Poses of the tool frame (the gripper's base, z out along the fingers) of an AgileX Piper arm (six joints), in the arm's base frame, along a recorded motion.
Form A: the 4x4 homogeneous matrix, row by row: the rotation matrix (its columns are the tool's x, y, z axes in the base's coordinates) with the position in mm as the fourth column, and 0 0 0 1 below. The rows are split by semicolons.
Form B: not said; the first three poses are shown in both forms.
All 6 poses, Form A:
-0.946 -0.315 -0.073 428.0; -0.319 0.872 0.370 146.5; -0.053 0.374 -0.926 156.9; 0 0 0 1
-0.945 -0.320 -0.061 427.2; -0.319 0.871 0.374 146.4; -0.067 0.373 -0.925 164.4; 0 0 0 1
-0.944 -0.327 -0.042 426.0; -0.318 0.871 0.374 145.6; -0.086 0.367 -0.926 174.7; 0 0 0 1
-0.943 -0.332 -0.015 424.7; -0.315 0.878 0.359 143.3; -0.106 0.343 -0.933 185.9; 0 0 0 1
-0.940 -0.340 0.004 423.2; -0.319 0.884 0.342 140.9; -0.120 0.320 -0.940 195.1; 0 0 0 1
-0.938 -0.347 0.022 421.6; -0.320 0.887 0.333 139.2; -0.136 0.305 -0.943 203.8; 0 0 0 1
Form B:
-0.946 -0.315 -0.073; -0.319 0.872 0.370; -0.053 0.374 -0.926; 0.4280 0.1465 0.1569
-0.945 -0.320 -0.061; -0.319 0.871 0.374; -0.067 0.373 -0.925; 0.4272 0.1464 0.1644
-0.944 -0.327 -0.042; -0.318 0.871 0.374; -0.086 0.367 -0.926; 0.4260 0.1456 0.1747
-0.943 -0.332 -0.015; -0.315 0.878 0.359; -0.106 0.343 -0.933; 0.4247 0.1433 0.1859
-0.940 -0.340 0.004; -0.319 0.884 0.342; -0.120 0.320 -0.940; 0.4232 0.1409 0.1951
-0.938 -0.347 0.022; -0.320 0.887 0.333; -0.136 0.305 -0.943; 0.4216 0.1392 0.2038

